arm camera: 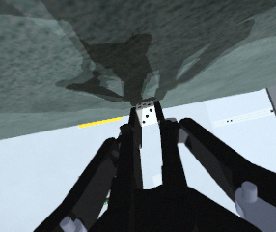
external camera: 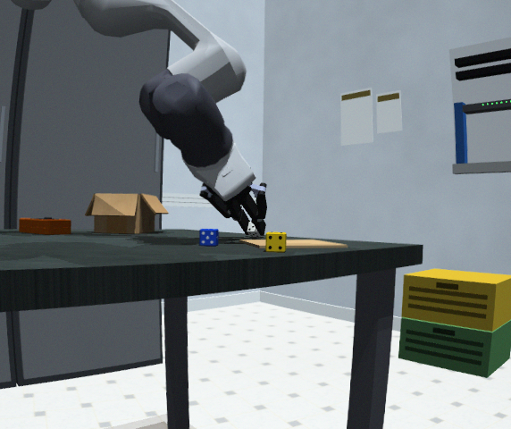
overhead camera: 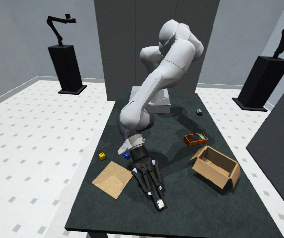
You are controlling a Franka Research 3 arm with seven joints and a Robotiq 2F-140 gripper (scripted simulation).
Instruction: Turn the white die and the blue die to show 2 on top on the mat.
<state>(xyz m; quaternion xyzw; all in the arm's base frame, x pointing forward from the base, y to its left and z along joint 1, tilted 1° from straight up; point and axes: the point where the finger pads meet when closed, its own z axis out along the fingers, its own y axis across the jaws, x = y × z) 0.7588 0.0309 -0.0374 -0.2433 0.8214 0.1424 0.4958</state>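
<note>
The white die is 2 cm ahead of my hand, 1 cm to the left of it and 1 cm below it. Also, from my hand: tan mat (8 cm behind, 20 cm to the right, 3 cm below); then blue die (21 cm behind, 17 cm to the right, 2 cm below); then cardboard box (17 cm behind, 27 cm to the left, 1 cm above).
</note>
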